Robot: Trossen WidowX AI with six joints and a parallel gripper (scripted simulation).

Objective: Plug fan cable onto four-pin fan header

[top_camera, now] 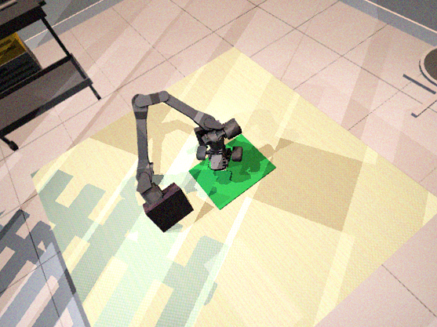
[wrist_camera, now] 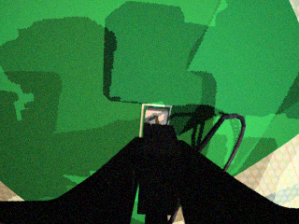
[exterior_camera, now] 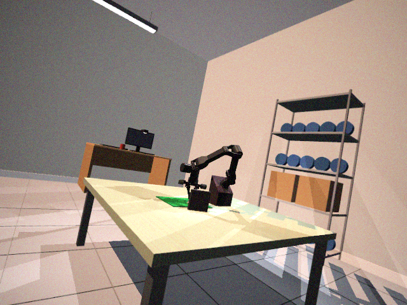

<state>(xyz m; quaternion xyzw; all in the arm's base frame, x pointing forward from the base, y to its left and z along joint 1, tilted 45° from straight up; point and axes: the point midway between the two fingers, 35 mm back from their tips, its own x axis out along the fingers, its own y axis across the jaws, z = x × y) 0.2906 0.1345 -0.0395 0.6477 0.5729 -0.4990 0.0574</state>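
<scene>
Right now the fan header is 4 cm below my gripper tip and 1 cm to the left of it. From my gripper tip the other things lie so: dark fan plug: 1 cm to the left, 1 cm above; green board: 6 cm below, 3 cm ahead, 2 cm to the right; dark fan block: 15 cm to the left, 2 cm ahead, 2 cm above.
</scene>
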